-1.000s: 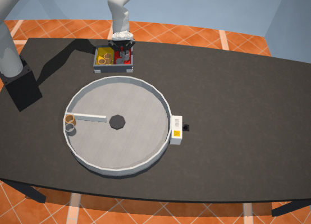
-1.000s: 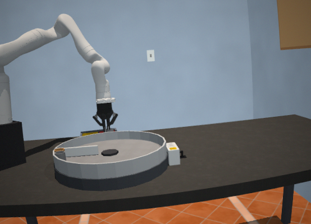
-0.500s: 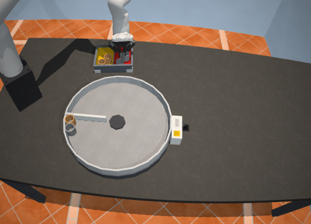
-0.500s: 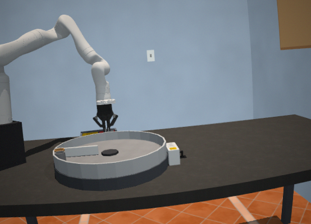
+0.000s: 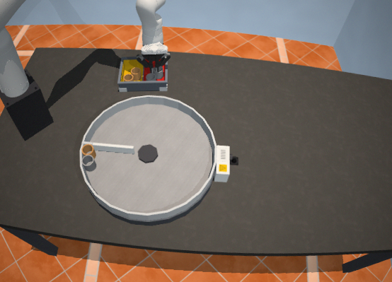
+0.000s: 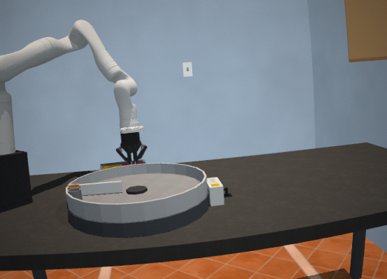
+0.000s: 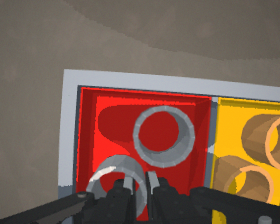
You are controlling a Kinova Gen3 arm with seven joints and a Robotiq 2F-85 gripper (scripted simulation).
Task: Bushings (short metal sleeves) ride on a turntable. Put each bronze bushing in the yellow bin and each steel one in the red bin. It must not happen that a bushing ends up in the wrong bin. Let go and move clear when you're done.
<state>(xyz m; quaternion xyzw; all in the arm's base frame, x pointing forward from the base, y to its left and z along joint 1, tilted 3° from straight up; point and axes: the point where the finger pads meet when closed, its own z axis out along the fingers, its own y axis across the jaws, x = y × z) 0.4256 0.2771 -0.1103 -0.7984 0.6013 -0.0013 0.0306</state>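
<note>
The yellow bin lies 40 mm behind my hand, 20 mm below it and 10 mm to the right of it. The rest, counted from my hand: turntable 380 mm to the right, 60 mm ahead, 10 mm above.
</note>
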